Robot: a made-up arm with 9 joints.
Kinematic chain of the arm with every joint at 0, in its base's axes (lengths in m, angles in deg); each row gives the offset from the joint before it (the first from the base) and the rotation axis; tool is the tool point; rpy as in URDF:
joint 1: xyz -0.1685 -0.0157 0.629 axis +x
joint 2: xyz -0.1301 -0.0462 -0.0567 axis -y
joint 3: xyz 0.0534 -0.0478 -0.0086 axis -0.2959 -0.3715 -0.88
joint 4: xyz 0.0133 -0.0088 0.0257 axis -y
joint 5: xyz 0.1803 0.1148 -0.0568 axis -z
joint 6: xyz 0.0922 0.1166 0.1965 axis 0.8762 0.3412 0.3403
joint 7: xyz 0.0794 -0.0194 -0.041 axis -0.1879 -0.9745 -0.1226
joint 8: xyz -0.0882 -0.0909 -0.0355 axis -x
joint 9: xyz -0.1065 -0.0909 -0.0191 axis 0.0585 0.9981 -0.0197
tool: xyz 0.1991 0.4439 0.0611 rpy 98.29 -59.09 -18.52
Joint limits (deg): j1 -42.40..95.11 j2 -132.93..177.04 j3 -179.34..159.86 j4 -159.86..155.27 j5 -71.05..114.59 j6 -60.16..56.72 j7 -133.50..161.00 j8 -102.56..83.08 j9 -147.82..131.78
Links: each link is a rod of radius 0.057 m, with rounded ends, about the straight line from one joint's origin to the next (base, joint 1, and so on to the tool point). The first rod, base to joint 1, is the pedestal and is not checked.
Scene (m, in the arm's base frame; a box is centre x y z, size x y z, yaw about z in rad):
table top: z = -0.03
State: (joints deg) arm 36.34 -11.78 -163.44 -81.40 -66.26 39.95 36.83 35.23 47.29
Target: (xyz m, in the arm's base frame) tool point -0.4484 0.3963 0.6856
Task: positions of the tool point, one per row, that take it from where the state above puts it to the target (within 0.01 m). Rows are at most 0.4 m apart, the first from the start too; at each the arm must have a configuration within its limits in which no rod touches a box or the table.
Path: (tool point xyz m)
1: -0.2451 -0.5634 0.3923
2: -0.5171 -0.4143 0.2569
3: -0.7031 -0.0984 0.2676
4: -0.6811 0.2357 0.4413
5: -0.4484 0.3963 0.6856

